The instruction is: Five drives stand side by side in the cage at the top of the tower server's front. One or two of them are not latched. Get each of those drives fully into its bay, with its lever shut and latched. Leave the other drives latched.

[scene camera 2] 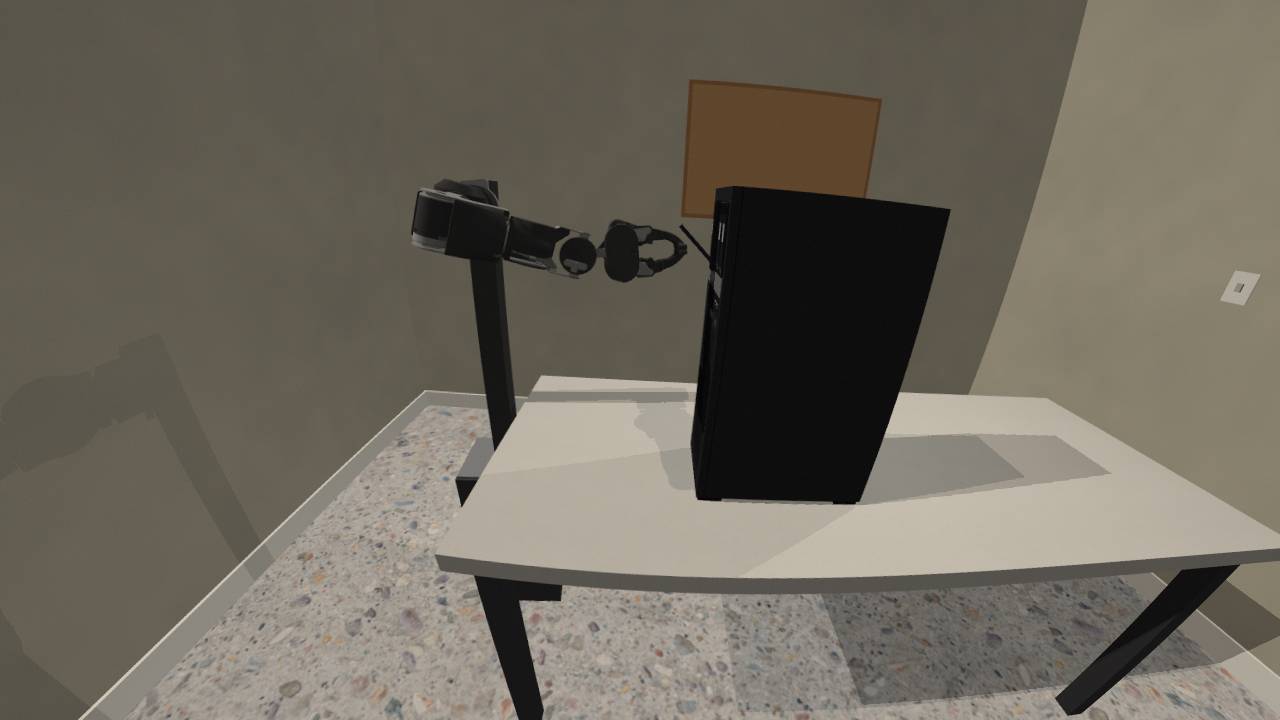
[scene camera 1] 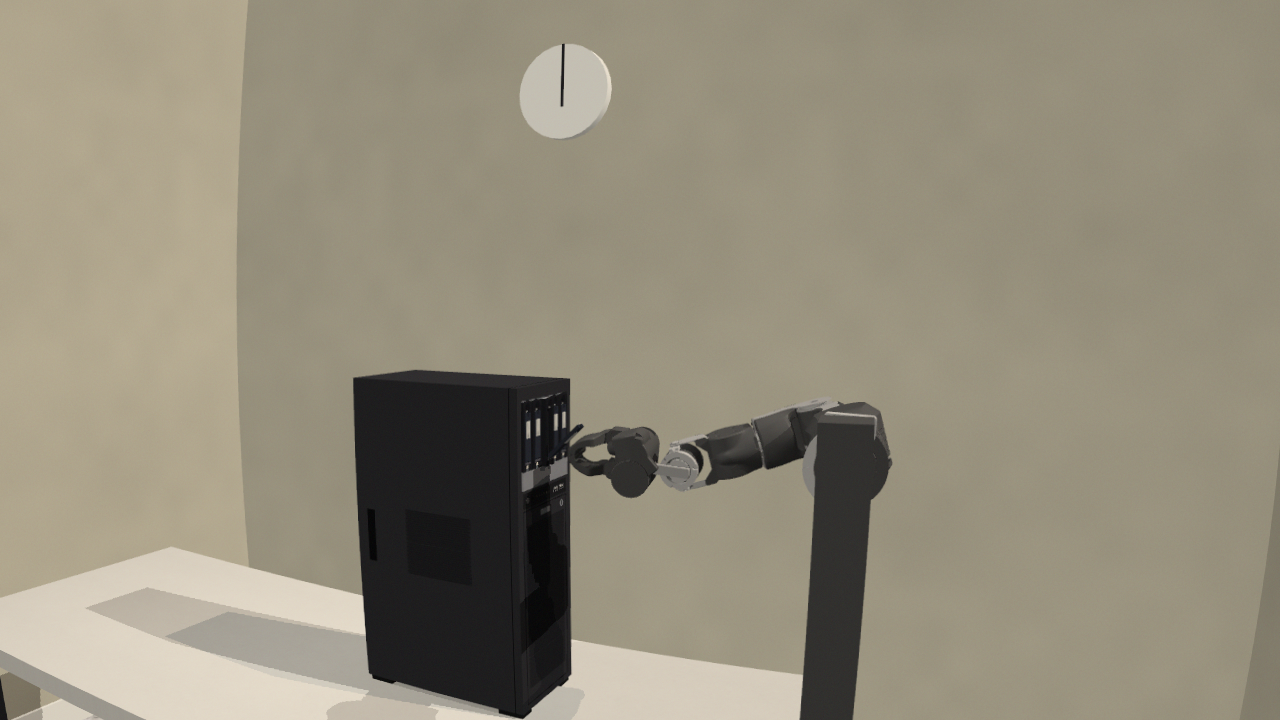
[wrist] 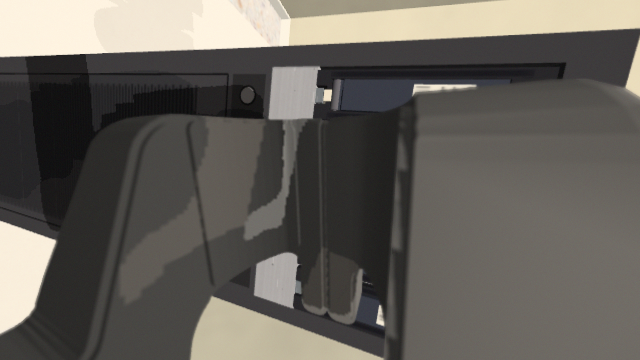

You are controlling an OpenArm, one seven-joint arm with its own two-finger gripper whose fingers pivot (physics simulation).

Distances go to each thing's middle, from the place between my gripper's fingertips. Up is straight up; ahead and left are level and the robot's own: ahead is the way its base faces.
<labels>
I see the black tower server [scene camera 1: 466,581] 21 cm ahead of my hand, 17 cm below it and 3 cm to the right of it.
</labels>
